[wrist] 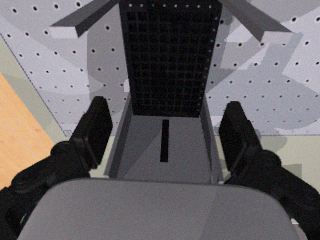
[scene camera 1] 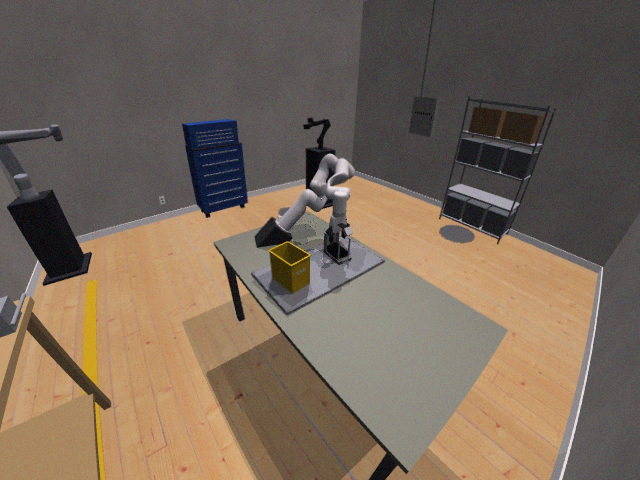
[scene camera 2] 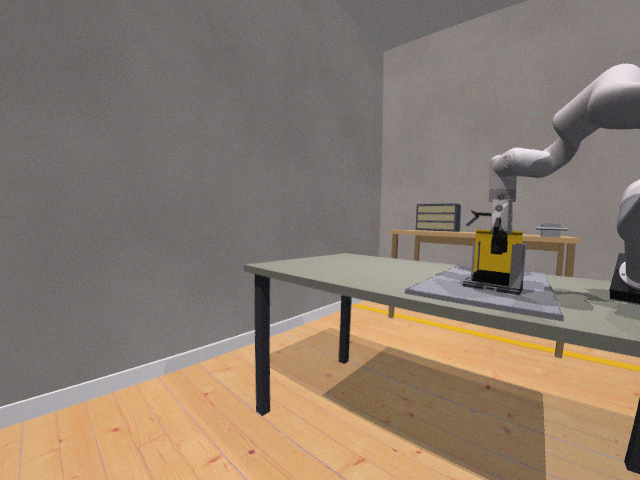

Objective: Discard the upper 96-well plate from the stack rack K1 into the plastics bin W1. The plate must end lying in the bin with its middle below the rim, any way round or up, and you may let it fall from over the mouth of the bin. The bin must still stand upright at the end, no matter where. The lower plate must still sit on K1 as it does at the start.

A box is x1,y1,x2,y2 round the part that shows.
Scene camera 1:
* yellow plastics bin W1: [268,241,311,293]
